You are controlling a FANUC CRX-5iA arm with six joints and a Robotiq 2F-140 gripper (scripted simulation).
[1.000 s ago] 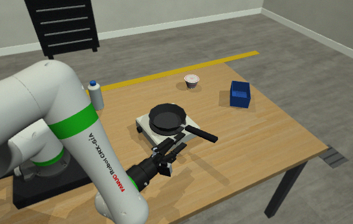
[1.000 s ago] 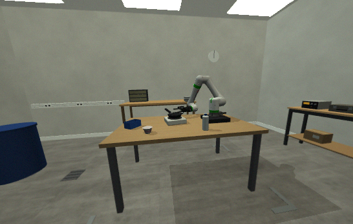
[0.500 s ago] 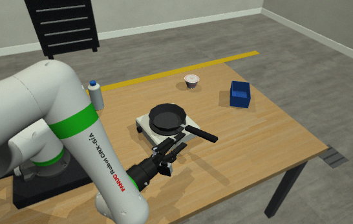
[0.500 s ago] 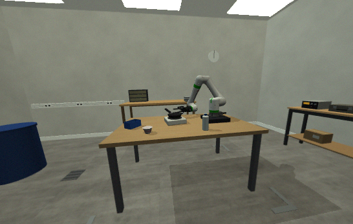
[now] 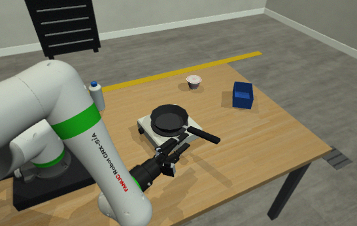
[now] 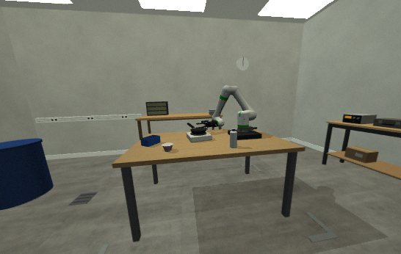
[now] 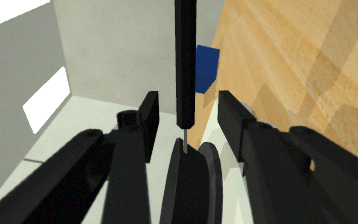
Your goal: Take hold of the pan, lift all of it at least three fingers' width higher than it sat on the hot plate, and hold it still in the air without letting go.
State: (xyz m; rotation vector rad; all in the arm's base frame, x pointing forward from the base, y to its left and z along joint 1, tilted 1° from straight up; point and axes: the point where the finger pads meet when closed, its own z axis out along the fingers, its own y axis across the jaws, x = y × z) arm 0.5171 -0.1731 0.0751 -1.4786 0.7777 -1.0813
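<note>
Now: hand 130 mm to the right of the pan, 50 mm short of it and 20 mm above it. From my hand the other things lie so: white bottle (530 mm to the left, 260 mm behind, 40 mm below); white hot plate (180 mm to the left, 90 mm below); blue bin (530 mm ahead, 260 mm to the left, 100 mm below).
</note>
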